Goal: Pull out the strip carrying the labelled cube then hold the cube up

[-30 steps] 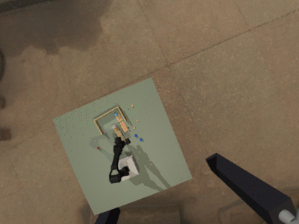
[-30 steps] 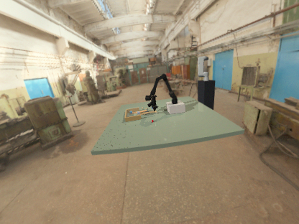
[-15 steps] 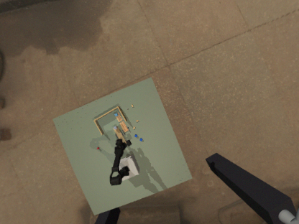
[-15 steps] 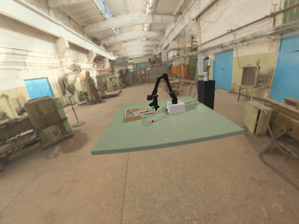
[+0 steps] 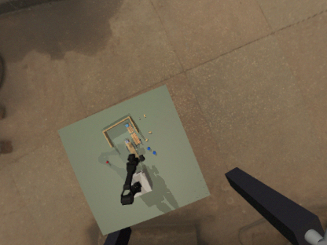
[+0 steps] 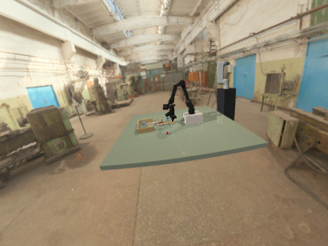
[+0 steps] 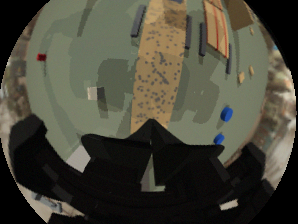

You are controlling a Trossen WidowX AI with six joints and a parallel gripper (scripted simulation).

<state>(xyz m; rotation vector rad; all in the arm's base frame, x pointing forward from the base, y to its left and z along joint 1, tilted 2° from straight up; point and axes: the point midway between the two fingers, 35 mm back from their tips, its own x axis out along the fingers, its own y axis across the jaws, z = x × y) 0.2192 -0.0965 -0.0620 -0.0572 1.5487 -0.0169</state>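
Now: gripper tip 21 cm short of the white labelled cube and 2 cm below it.
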